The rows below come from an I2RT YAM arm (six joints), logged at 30 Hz.
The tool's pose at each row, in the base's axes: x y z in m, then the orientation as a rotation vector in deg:
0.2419 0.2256 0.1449 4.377 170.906 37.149
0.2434 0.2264 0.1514 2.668 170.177 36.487
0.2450 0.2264 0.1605 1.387 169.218 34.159
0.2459 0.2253 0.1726 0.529 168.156 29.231
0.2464 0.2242 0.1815 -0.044 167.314 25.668
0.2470 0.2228 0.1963 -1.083 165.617 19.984
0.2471 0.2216 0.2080 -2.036 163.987 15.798
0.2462 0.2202 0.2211 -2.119 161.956 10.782
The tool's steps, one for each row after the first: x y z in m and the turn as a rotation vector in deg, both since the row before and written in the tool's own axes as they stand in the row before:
-0.0019 0.0035 -0.0054 0.252 -0.635 -1.287
-0.0025 0.0037 -0.0081 1.308 -1.227 -1.188
-0.0024 0.0037 -0.0114 3.034 -1.796 -1.139
-0.0019 0.0019 -0.0086 2.226 -1.298 -0.800
-0.0034 0.0030 -0.0142 3.577 -2.267 -1.409
-0.0028 0.0016 -0.0113 2.650 -1.918 -1.214
-0.0026 0.0011 -0.0129 3.337 -2.335 -0.750

